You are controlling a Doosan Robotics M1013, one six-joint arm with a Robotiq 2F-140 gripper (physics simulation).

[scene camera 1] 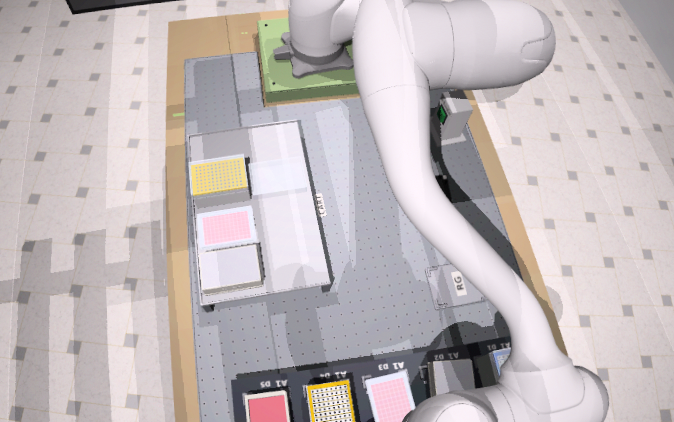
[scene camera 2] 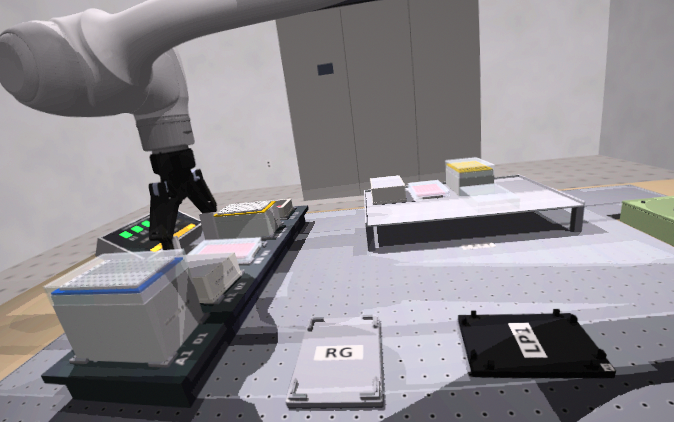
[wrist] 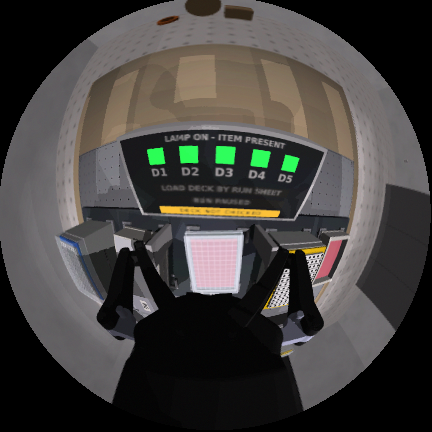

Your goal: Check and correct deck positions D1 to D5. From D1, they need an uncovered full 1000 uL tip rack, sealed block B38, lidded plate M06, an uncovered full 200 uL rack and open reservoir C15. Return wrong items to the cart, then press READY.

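Where they show: gripper, between the fingertips: [wrist: 212,233]; arm's base, origin of its link: [scene camera 1: 316,51].
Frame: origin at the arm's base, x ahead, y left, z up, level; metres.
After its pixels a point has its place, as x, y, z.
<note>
My gripper [scene camera 2: 190,232] [wrist: 212,233] @[1.048, -0.103, 0.016] is open and empty, its fingers astride the pink plate [scene camera 1: 392,400] @[0.977, -0.100, 0.030] [scene camera 2: 230,249] [wrist: 215,262] @[1.004, -0.105, 0.031] at D3. At D1 stands a blue-rimmed tip rack [scene camera 1: 501,361] @[0.973, 0.115, 0.115] [scene camera 2: 115,275] @[1.002, 0.166, 0.114] [wrist: 82,270] @[1.030, 0.098, 0.114]; a clear cover seems to sit over it in scene camera 2. D2 holds a pale block [scene camera 1: 452,377] @[0.970, 0.027, 0.057] [scene camera 2: 212,282] @[0.943, 0.068, 0.043], D4 a yellow-rimmed rack [scene camera 1: 331,402] @[0.948, -0.223, 0.075] [scene camera 2: 245,227] @[0.966, -0.184, 0.039] [wrist: 300,275], D5 a red-filled reservoir [scene camera 1: 268,410] @[0.929, -0.346, 0.026] [wrist: 331,257] @[0.955, -0.368, 0.026]. The cart [scene camera 1: 290,240] @[0.580, -0.214, 0.021] bears a covered yellow rack [scene camera 1: 218,176] @[0.416, -0.342, 0.092] [scene camera 2: 469,172] @[0.431, -0.280, 0.079], a pink plate [scene camera 1: 226,227] @[0.520, -0.350, 0.038] and a pale block [scene camera 1: 230,267] @[0.627, -0.356, 0.064]. Item codes are unreadable.
The status panel [wrist: 225,189] @[1.116, -0.123, 0.074] behind the deck has five green lamps and reads DECK NOT CHECKED. A clear lid [scene camera 1: 279,177] @[0.426, -0.204, 0.046] lies on the cart. The RG holder [scene camera 1: 445,287] @[0.768, 0.115, -0.031] [scene camera 2: 336,375] @[0.770, 0.187, -0.031] and black LP1 plate [scene camera 2: 555,345] @[0.515, 0.185, -0.029] lie on the table. A box with a green screen [scene camera 1: 456,115] @[0.369, 0.276, 0.078] stands near the arm base.
</note>
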